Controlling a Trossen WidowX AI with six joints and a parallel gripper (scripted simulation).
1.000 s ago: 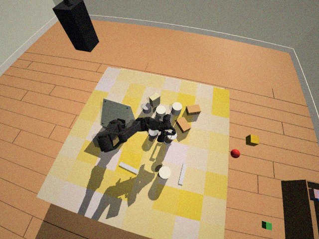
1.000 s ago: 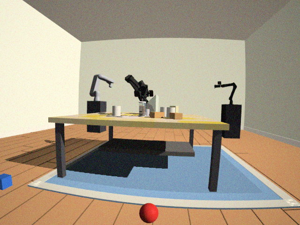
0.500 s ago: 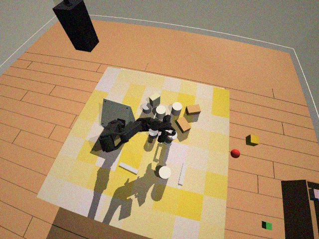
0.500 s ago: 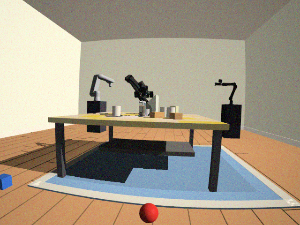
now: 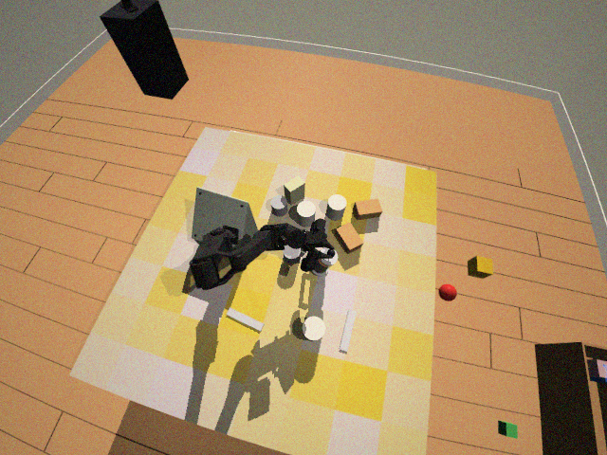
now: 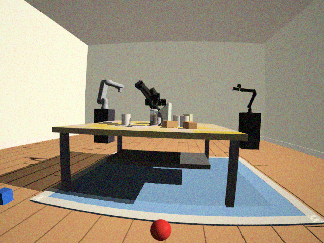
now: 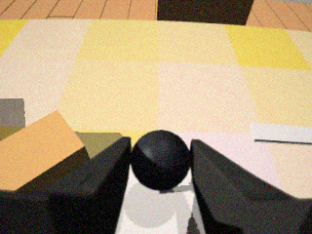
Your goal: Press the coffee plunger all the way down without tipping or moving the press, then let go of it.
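The coffee press is 40 mm behind my gripper tip and 80 mm below it. Round my gripper tip: pale green block (240 mm behind, 290 mm to the left, 120 mm below).
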